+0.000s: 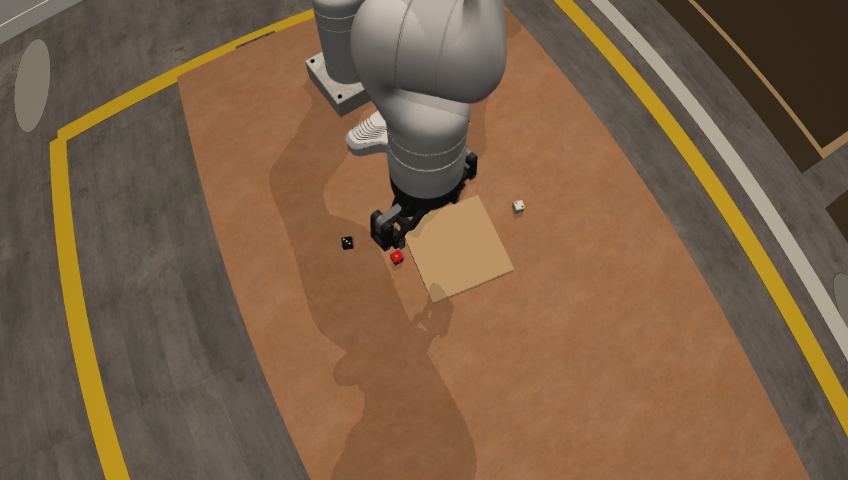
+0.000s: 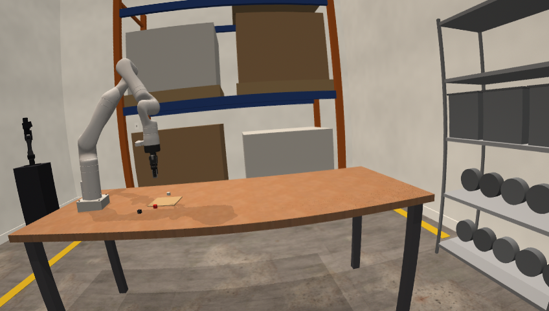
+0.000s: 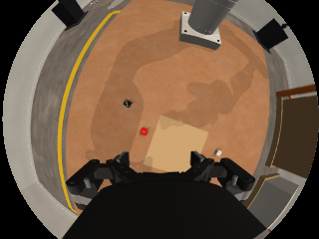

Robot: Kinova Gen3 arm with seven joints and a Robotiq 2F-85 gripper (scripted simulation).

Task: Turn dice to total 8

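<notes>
My gripper is now 2 cm past the red die, 4 cm to the left of it and 14 cm above it. Also, from my hand: black die 9 cm behind, 9 cm to the right, 14 cm below; tan mat 2 cm ahead, 5 cm to the left, 15 cm below; white die 3 cm ahead, 17 cm to the left, 14 cm below.
</notes>
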